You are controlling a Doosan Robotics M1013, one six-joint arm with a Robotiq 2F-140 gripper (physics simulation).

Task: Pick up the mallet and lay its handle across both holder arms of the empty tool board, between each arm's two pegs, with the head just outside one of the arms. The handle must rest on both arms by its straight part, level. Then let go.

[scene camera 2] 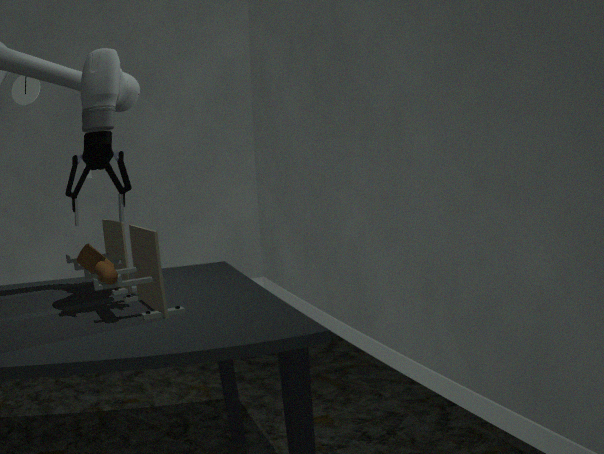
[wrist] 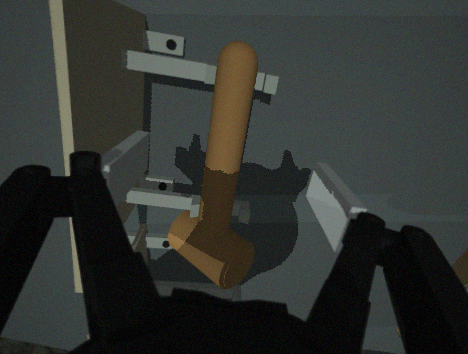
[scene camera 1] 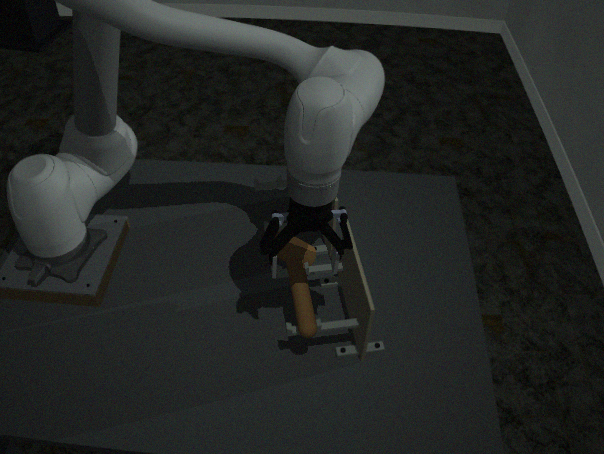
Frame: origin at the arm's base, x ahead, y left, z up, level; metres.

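Seen in the pictures: gripper, between the fingertips: [scene camera 2: 99, 223] [wrist: 231, 165] [scene camera 1: 304, 270]; arm's base, origin of its link: [scene camera 1: 62, 251].
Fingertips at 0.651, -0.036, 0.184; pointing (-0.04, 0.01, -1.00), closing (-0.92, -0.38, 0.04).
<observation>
Offsets run from my fingertips to a thing's middle, as dx, dy, dz. Level surfaces: height alone.
The mallet {-0.021, +0.050, -0.117} [scene camera 1: 302, 306] [scene camera 2: 106, 272] [wrist: 230, 125] lies with its handle across both arms of the nearer tool board {+0.049, +0.058, -0.129} [scene camera 1: 357, 295] [scene camera 2: 146, 265] [wrist: 102, 85]. In the wrist view the handle passes between the pegs on the near arm [scene camera 1: 340, 325] [wrist: 170, 66] and the far arm [scene camera 1: 325, 269] [wrist: 159, 199]. The handle looks about level. The head {-0.064, +0.147, -0.117} [scene camera 2: 88, 257] [wrist: 210, 247] is just outside the far arm, tilted about the handle. My gripper [scene camera 1: 305, 262] [scene camera 2: 99, 222] [wrist: 231, 165] is open and empty, above the mallet, its fingers apart on either side and clear of it.
A second upright board {-0.093, +0.334, -0.127} [scene camera 2: 114, 242] stands behind the first, close to the head end, with its own arms partly hidden by my gripper and the head. The dark table {dz -0.230} [scene camera 1: 200, 380] [scene camera 2: 210, 310] carries both boards and the arm's base plate [scene camera 1: 112, 250].
</observation>
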